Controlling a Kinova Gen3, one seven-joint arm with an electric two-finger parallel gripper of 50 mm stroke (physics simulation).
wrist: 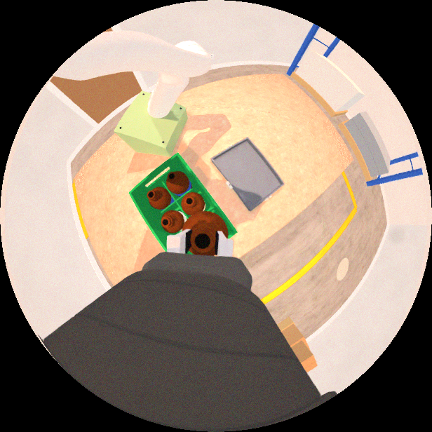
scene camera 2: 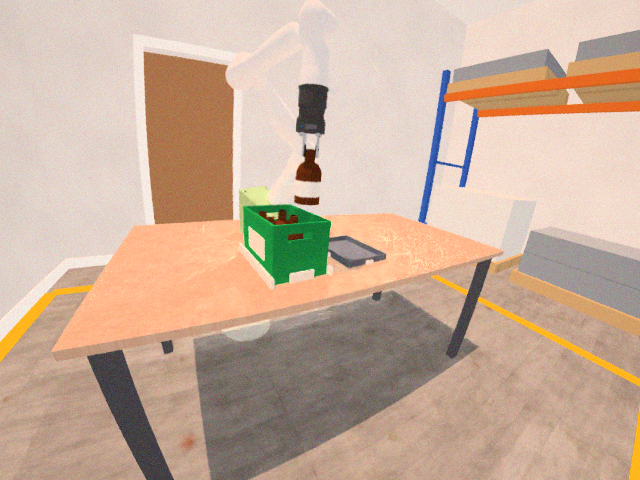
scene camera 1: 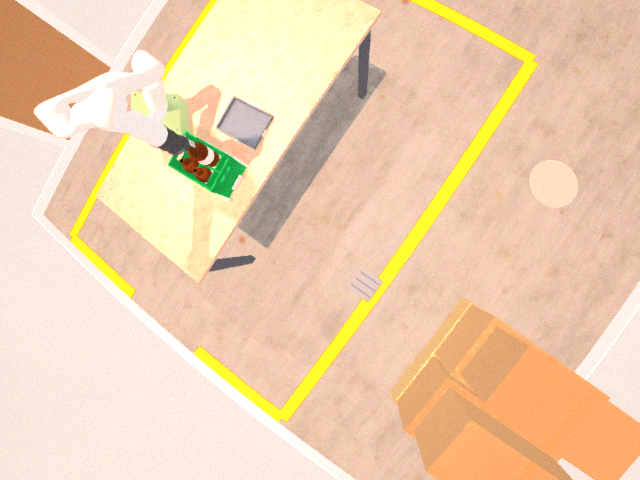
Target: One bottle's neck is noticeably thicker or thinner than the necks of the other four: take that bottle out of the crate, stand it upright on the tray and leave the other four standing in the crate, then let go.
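Frame: origin at the arm's base, x ahead, y left, z up, level; metres.
Seen in the pictures: gripper, fingertip midpoint: (scene camera 2: 310, 157) (scene camera 1: 190, 147); arm's base, link origin: (scene camera 2: 275, 201) (scene camera 1: 157, 105).
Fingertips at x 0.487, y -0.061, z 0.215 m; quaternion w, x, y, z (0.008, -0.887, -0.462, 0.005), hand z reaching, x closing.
Offsets run from my fingertips to a thing's top centre. "pt": to the spot under its first point. Level surfaces: height alone.
My gripper (scene camera 2: 310, 149) (wrist: 203, 238) is shut on the neck of a brown bottle {0.023 m up, 0.000 m ahead, 0.000 m left} (scene camera 1: 204, 155) (scene camera 2: 308, 178) (wrist: 206, 223) with a white label. The bottle hangs upright, its base above the rim of the green crate {0.178 m down, 0.079 m back, 0.044 m right} (scene camera 1: 230, 176) (scene camera 2: 302, 258) (wrist: 145, 214). The other four brown bottles stand in the crate's compartments; in the wrist view they are a far one (wrist: 177, 182), a left one (wrist: 159, 198), a middle one (wrist: 193, 203) and a near left one (wrist: 173, 221). The grey tray {pt 0.348 m down, 0.101 m back, 0.253 m left} (scene camera 1: 245, 121) (scene camera 2: 356, 250) (wrist: 248, 172) lies beside the crate with nothing on it.
The crate and tray stand on a wooden table {0.354 m down} (scene camera 1: 155, 206) (scene camera 2: 170, 279) (wrist: 260, 110). The arm's pale green base (scene camera 1: 176, 112) (scene camera 2: 253, 196) (wrist: 150, 127) is behind the crate. A rack with blue posts (scene camera 2: 434, 155) stands beyond the table.
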